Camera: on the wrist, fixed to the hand. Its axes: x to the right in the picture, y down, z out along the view.
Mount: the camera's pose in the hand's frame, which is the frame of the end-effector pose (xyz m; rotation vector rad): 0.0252 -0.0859 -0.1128 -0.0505 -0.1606 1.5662
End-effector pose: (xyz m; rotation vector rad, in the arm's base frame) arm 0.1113 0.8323 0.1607 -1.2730 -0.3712 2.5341
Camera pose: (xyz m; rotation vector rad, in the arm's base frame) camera 0.1996 0.9325 0.1069 0.8118 -0.4514 -1.7762
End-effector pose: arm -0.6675 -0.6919 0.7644 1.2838 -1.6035 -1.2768
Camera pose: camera -0.5463 -0.7473 0.7099 -0.3068 -1.8866 -0.3510
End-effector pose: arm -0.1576 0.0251 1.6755 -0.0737 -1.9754 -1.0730
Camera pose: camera -0.1350 -0.1168 1.6660 -1.4677 -1.3246 -0.0365
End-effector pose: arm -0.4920 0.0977 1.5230 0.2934 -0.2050 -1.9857
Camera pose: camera -0.5431 0.1093 1.3889 -0.0933 -0.3385 -0.4521
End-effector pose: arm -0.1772 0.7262 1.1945 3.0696 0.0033 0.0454
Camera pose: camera -0.1554 0.8200 1.3016 2.1664 -2.1671 -0.1120
